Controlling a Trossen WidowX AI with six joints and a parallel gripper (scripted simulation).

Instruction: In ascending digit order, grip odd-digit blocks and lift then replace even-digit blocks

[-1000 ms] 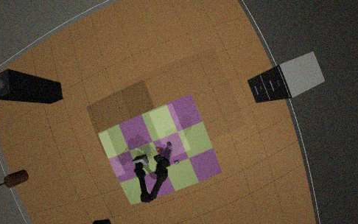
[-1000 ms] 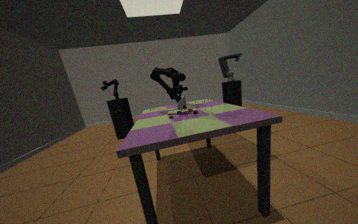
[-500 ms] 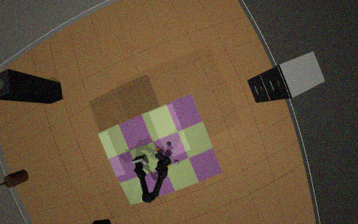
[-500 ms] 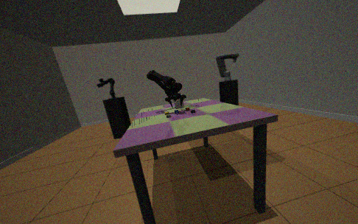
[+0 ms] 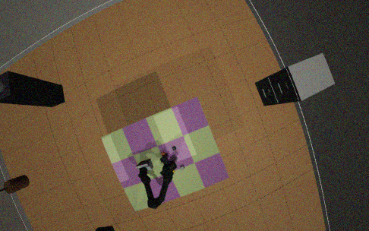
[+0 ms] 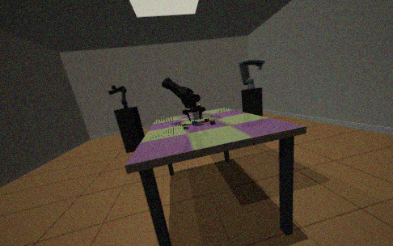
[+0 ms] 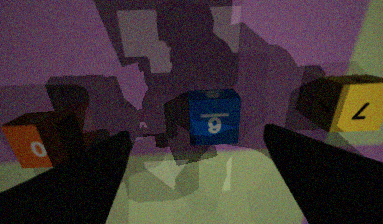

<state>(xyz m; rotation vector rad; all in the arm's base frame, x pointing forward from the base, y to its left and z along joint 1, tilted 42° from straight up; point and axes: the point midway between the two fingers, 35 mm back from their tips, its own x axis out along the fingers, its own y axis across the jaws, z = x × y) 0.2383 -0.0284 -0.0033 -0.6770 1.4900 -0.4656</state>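
Now: the blue block 10 mm to the right of my gripper tip and 20 mm below it. Also, from my gripper tip: grey block (120 mm ahead, 80 mm to the right, 20 mm below); then yellow block (20 mm ahead, 100 mm to the right, 20 mm below); then orange block (20 mm behind, 100 mm to the left, 20 mm below).
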